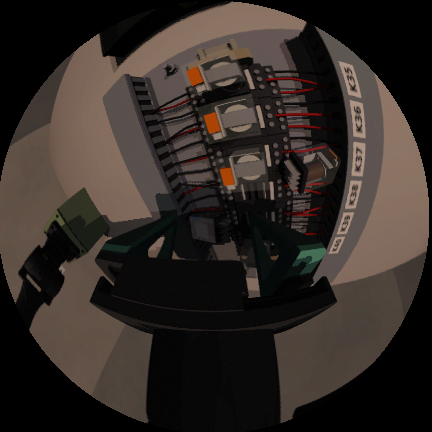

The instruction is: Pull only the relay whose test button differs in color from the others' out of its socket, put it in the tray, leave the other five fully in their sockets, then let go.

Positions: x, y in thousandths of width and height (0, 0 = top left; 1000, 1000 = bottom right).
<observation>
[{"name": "my gripper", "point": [492, 503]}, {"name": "relay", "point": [554, 390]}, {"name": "relay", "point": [719, 388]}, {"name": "relay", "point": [541, 272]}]
</observation>
